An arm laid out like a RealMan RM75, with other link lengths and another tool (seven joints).
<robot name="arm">
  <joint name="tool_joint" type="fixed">
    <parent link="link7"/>
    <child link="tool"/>
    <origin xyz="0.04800 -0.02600 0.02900" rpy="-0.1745 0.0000 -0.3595"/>
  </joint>
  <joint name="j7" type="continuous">
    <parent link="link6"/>
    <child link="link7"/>
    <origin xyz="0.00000 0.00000 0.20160"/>
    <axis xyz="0 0 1"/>
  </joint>
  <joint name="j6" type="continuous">
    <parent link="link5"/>
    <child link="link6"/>
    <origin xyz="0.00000 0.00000 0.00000"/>
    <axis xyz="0 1 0"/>
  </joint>
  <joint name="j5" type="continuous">
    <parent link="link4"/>
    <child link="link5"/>
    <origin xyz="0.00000 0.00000 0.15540"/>
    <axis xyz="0 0 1"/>
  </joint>
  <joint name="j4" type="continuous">
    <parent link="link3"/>
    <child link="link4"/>
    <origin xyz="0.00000 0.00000 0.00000"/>
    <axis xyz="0 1 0"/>
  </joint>
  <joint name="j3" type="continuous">
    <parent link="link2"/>
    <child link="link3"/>
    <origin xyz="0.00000 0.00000 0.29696"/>
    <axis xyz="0 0 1"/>
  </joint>
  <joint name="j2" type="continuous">
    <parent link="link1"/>
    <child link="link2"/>
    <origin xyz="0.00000 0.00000 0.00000"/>
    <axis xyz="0 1 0"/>
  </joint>
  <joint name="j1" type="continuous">
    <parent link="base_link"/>
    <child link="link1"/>
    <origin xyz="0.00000 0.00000 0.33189"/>
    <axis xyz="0 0 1"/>
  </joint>
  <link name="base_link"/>
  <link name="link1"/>
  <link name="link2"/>
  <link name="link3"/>
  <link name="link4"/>
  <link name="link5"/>
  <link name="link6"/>
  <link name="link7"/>
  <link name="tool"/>
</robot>
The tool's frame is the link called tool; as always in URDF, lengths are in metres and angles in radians. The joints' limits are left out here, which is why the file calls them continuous.
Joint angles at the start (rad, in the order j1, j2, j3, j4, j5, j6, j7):
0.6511 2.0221 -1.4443 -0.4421 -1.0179 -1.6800 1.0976
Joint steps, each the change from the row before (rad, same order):
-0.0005 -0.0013 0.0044 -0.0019 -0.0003 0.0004 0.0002
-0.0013 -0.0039 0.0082 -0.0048 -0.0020 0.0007 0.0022
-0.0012 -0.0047 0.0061 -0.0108 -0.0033 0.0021 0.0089
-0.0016 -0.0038 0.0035 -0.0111 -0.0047 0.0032 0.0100
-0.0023 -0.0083 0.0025 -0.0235 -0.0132 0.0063 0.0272
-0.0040 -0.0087 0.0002 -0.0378 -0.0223 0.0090 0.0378
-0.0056 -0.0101 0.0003 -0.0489 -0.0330 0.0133 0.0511
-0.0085 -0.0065 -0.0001 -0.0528 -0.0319 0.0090 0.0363
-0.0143 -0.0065 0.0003 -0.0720 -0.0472 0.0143 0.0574
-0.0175 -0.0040 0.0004 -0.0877 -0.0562 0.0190 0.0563
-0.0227 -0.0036 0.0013 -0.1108 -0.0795 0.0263 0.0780
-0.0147 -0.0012 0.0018 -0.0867 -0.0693 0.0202 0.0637
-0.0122 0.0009 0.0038 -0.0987 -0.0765 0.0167 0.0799
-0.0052 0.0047 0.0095 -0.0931 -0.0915 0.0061 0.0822
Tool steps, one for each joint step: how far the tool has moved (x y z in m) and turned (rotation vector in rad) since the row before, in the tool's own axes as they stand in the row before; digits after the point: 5 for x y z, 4 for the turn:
-0.00059 -0.00127 -0.00091 0.0037 0.0003 -0.0032
-0.00105 -0.00228 -0.00228 0.0057 0.0023 -0.0053
-0.00135 -0.00199 -0.00190 0.0013 0.0032 -0.0032
-0.00064 -0.00103 -0.00144 -0.0011 0.0047 -0.0004
-0.00051 -0.00034 -0.00242 -0.0099 0.0123 0.0068
-0.00027 0.00120 -0.00183 -0.0202 0.0186 0.0084
0.00090 0.00223 -0.00247 -0.0255 0.0288 0.0144
0.00011 0.00281 -0.00141 -0.0261 0.0266 -0.0016
0.00188 0.00492 -0.00223 -0.0307 0.0400 0.0084
0.00247 0.00456 -0.00204 -0.0299 0.0513 -0.0035
0.00541 0.00546 -0.00385 -0.0290 0.0756 0.0025
0.00515 0.00309 -0.00327 -0.0179 0.0666 0.0016
0.00378 0.00192 -0.00326 -0.0148 0.0708 0.0030
0.00527 0.00115 -0.00366 -0.0137 0.0796 0.0052

